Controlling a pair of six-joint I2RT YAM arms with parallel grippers.
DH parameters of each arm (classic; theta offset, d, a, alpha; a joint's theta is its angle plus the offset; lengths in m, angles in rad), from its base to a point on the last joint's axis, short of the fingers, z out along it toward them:
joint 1: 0 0.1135 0.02 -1.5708
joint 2: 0 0 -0.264 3.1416
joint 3: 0.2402 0 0.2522 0
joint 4: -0.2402 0 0.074 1.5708
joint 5: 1.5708 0 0 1.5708
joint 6: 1.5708 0.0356 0 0
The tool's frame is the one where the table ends.
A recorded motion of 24 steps. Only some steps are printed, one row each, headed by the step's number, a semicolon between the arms.
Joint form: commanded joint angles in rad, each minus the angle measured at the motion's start. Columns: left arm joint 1, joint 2, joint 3, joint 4, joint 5, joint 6; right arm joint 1, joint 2, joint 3, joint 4, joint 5, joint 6.
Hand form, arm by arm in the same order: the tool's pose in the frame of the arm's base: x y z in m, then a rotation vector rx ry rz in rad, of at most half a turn. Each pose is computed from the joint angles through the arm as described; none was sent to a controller.
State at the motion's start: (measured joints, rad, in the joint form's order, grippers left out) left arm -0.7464 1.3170 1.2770 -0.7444 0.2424 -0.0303; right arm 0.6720 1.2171 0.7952 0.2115 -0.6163 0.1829
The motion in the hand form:
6: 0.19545 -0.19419 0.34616 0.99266 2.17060 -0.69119; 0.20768 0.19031 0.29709 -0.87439 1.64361 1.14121
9: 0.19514 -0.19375 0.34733 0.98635 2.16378 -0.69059; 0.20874 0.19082 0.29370 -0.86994 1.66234 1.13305
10: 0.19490 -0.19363 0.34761 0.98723 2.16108 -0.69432; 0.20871 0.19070 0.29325 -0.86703 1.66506 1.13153
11: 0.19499 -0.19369 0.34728 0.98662 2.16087 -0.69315; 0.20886 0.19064 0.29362 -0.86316 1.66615 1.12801
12: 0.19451 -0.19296 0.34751 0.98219 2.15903 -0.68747; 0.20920 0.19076 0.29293 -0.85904 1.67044 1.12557
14: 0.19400 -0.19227 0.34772 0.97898 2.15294 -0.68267; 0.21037 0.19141 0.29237 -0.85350 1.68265 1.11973
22: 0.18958 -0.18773 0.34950 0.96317 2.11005 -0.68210; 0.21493 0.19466 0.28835 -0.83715 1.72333 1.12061
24: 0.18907 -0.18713 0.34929 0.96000 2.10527 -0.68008; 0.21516 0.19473 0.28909 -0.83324 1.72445 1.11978
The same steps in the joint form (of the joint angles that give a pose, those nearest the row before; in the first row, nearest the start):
6: -0.0007 -0.0183 -0.0114 0.0313 0.0323 0.0203; -0.0016 0.0114 0.0059 0.0393 0.0165 0.0164
9: -0.0007 -0.0224 -0.0123 0.0369 0.0291 0.0178; -0.0016 0.0184 0.0036 0.0324 0.0251 0.0147
10: -0.0006 -0.0238 -0.0130 0.0385 0.0319 0.0179; -0.0016 0.0181 0.0021 0.0324 0.0279 0.0159
11: -0.0007 -0.0238 -0.0144 0.0402 0.0308 0.0179; -0.0016 0.0178 0.0033 0.0313 0.0324 0.0164
12: -0.0007 -0.0279 -0.0172 0.0419 0.0250 0.0173; -0.0016 0.0195 0.0025 0.0316 0.0365 0.0179
14: -0.0007 -0.0330 -0.0218 0.0476 0.0199 0.0182; -0.0016 0.0250 0.0078 0.0226 0.0439 0.0186
22: -0.0007 -0.0697 -0.0540 0.0870 0.0107 0.0186; -0.0016 0.0519 0.0212 0.0081 0.0534 0.0325
24: -0.0007 -0.0745 -0.0598 0.0933 0.0077 0.0184; -0.0016 0.0520 0.0239 0.0063 0.0561 0.0348

